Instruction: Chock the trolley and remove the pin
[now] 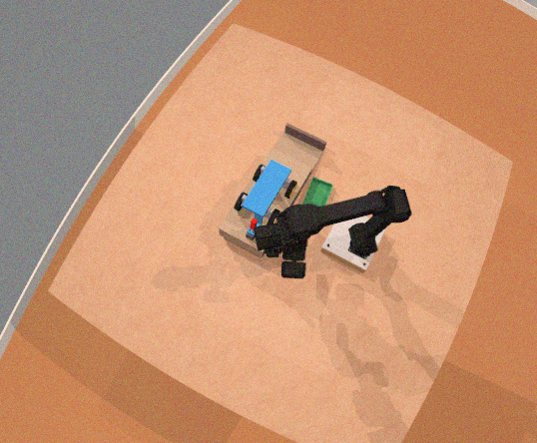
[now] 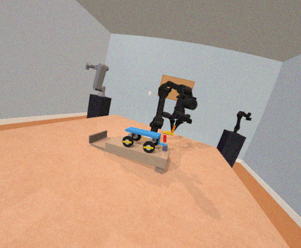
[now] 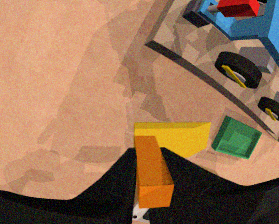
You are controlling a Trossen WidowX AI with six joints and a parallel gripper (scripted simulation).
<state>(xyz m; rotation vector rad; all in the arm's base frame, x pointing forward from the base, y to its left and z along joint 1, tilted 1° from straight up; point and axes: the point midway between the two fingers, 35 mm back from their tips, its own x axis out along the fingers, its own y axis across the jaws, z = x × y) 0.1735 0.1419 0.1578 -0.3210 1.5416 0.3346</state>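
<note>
My gripper tip is now 1 cm short of the yellow chock, 2 cm to the left of it and 1 cm above it. Round my gripper tip: blue trolley: 15 cm ahead, 14 cm to the right, 6 cm below; then red-headed stop pin: 14 cm ahead, 2 cm to the right, 4 cm below; then ramp: 15 cm ahead, 14 cm to the right, 13 cm below.
</note>
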